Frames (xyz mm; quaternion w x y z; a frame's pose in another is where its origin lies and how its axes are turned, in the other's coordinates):
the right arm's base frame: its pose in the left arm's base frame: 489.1 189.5 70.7 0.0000 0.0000 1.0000 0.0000
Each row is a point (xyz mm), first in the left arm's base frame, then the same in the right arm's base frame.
Working: the left arm's base frame: its pose in the right arm's base frame: 489.1 -189.5 70.7 0.0000 0.0000 1.0000 0.0000

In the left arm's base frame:
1: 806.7 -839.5 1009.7
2: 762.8 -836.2 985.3
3: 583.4 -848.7 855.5
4: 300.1 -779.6 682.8
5: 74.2 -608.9 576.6
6: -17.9 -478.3 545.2
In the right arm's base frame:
1: -317.6 -1029.0 -939.0
2: -273.7 -1025.7 -914.6
3: -94.3 -1038.2 -784.8
4: 189.0 -969.1 -612.1
5: 414.9 -798.4 -505.9
6: 507.0 -667.8 -474.5

